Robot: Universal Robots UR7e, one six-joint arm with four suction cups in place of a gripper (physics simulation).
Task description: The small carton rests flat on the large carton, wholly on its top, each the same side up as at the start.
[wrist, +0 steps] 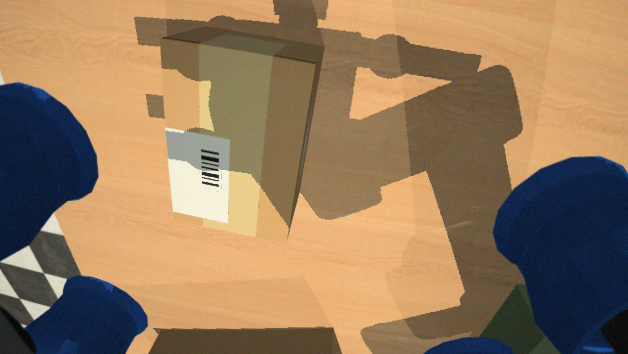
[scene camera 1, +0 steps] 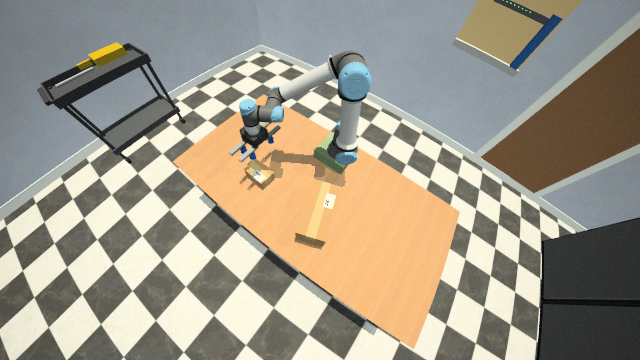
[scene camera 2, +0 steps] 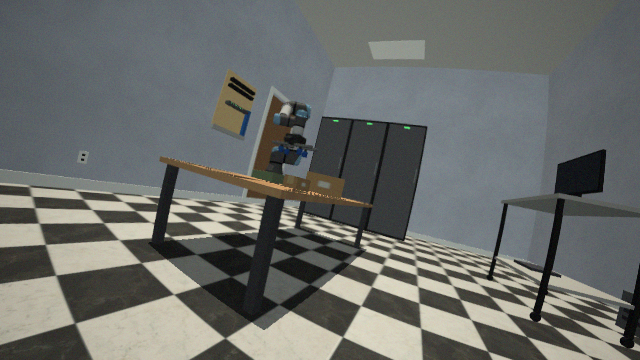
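Pixels of known places: hand at its tool point: [wrist: 283, 279] [scene camera 2: 292, 154]; arm's base at its link origin: [scene camera 2: 273, 173].
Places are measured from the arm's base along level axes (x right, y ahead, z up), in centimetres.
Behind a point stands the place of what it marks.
The small carton [scene camera 1: 259, 176] @[z 0.1, x 20.3, y 48.3 cm] [scene camera 2: 295, 182] @[z -3.4, x 31.0, y 50.8 cm] [wrist: 240, 120] @[z 0.3, x 26.7, y 45.9 cm] is a tan box with a paler strip and a white barcode label on top. It lies flat on the wooden table [scene camera 1: 390, 250] @[z -7.1, x -62.5, y 26.3 cm], apart from the large carton. The large carton [scene camera 1: 314, 215] @[z 8.1, x -19.9, y 45.3 cm] [scene camera 2: 336, 188] @[z -0.2, x -16.8, y 53.2 cm] is long and tan with a white label, and it also lies on the table; its dark end shows at the bottom of the wrist view [wrist: 245, 342] @[z -5.0, x -11.4, y 42.7 cm]. My gripper [scene camera 1: 257, 146] @[z 13.8, x 28.3, y 40.5 cm] [scene camera 2: 293, 151] @[z 13.8, x 28.3, y 40.5 cm], with blue suction cups, hangs above and beside the small carton. It is open, touching neither carton. The cups frame the wrist view's sides.
The arm's green base [scene camera 1: 325, 154] @[z 0.4, x 4.1, y 8.6 cm] [scene camera 2: 267, 175] @[z -2.9, x 12.4, y 6.0 cm] [wrist: 507, 317] @[z -5.2, x 7.4, y 10.7 cm] stands on the table near the large carton's far end. A black cart [scene camera 1: 95, 75] stands on the floor beyond the table. Dark cabinets [scene camera 2: 370, 170] stand behind, and a desk [scene camera 2: 575, 202] with a monitor [scene camera 2: 580, 172] is at the right.
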